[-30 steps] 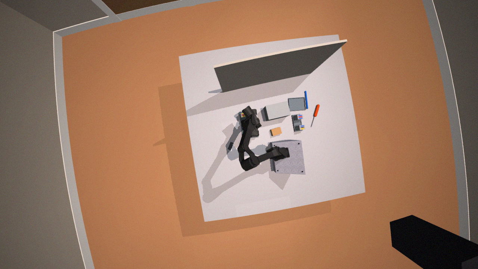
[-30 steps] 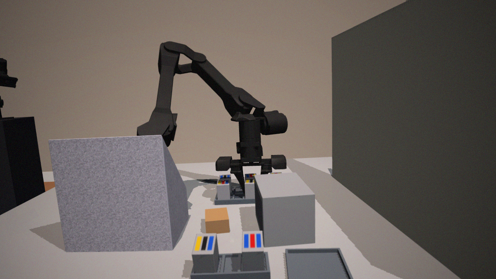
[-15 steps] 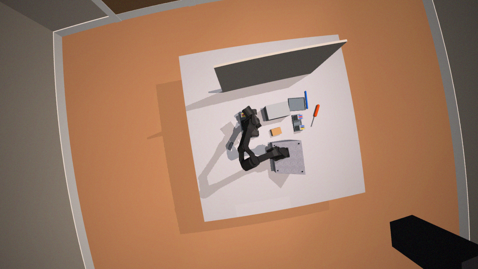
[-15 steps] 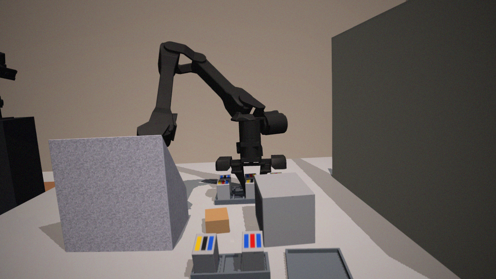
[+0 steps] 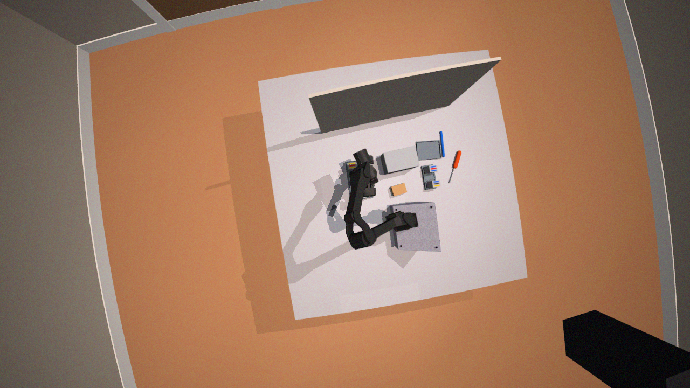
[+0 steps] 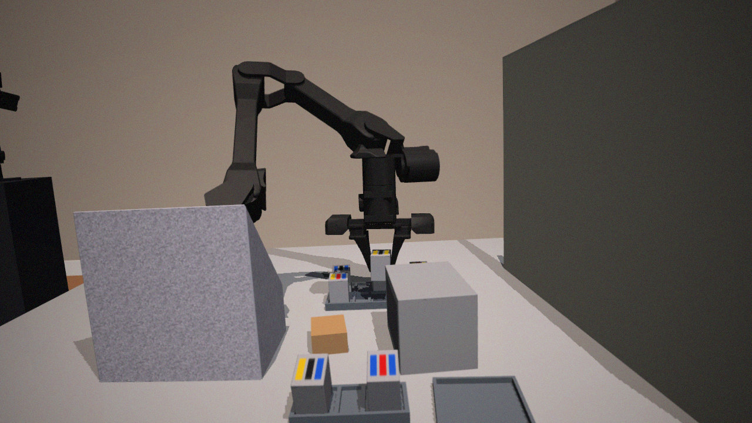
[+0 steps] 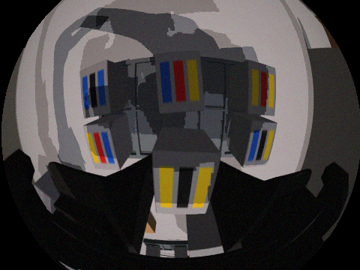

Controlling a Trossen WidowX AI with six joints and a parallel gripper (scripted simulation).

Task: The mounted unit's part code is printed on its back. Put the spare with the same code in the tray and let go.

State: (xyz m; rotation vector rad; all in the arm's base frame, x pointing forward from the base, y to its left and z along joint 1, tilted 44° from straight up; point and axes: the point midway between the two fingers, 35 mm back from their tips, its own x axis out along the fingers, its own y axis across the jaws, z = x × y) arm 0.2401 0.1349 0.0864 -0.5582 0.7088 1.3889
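Now: the tray 8 cm ahead of my gripper tip, 36 cm to the right of it and 6 cm below it. Round my gripper tip: orange box (9 cm behind, 16 cm to the right, 4 cm below); then dark flat piece (13 cm behind, 20 cm to the left, 6 cm below); then mounted unit (5 cm ahead, 17 cm to the right, 1 cm below).
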